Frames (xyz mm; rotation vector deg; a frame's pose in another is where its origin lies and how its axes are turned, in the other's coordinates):
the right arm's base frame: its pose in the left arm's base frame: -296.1 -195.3 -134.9 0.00 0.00 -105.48
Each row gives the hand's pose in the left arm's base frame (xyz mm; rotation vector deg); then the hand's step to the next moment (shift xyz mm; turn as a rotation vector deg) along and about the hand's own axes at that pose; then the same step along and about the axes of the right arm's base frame.
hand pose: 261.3 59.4 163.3 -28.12 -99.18 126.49
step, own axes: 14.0 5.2 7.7 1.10 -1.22 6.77
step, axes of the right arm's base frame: 6.1 -15.0 -4.6 6.01 -2.41 2.57
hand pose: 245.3 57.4 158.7 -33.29 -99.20 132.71
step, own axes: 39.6 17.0 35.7 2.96 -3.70 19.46
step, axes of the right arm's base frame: 33.8 -41.9 -15.3 17.25 -6.76 7.62
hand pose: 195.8 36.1 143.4 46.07 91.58 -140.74
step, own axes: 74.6 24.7 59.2 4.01 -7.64 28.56
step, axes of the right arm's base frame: 67.0 -61.3 -37.9 24.57 -10.66 13.16
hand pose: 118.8 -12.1 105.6 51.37 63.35 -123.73
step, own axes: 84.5 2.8 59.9 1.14 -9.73 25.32
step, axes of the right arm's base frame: 82.1 -49.5 -39.3 20.09 -10.53 14.91
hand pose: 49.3 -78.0 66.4 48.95 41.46 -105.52
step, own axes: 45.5 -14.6 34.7 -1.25 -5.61 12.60
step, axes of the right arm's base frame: 52.4 -22.8 -14.8 8.87 -5.71 8.97
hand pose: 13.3 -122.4 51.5 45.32 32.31 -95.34
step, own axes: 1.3 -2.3 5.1 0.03 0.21 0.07
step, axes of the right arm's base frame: 4.8 -2.2 2.3 0.07 0.21 0.03
